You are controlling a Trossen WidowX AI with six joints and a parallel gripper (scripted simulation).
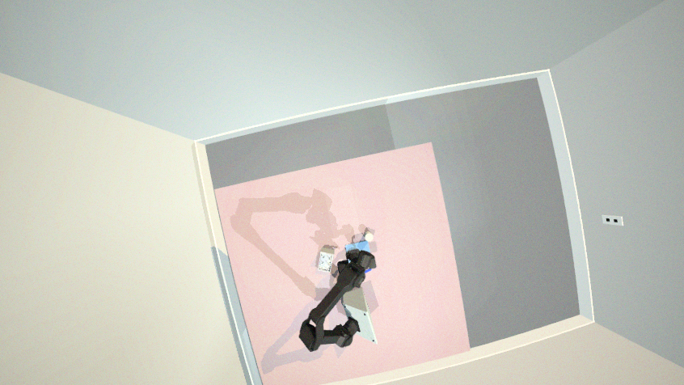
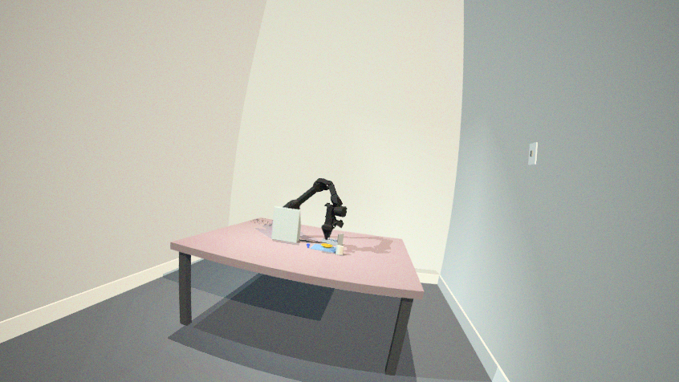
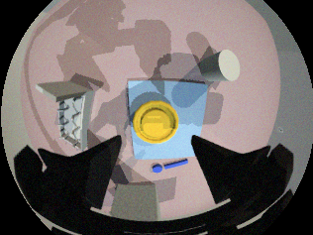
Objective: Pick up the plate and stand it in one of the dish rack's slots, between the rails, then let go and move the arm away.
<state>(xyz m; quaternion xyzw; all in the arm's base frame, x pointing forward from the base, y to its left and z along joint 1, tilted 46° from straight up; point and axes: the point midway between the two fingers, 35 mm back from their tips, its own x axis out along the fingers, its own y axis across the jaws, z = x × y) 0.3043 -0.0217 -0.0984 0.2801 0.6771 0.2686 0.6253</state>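
Now: gripper tip 5 cm above the yellow plate. From my gripper tip the other things lie so: grey dish rack: 1 cm ahead, 16 cm to the left, 4 cm below; then white cup: 9 cm ahead, 10 cm to the right, 4 cm below; then blue spoon: 11 cm behind, 2 cm to the right, 6 cm below.
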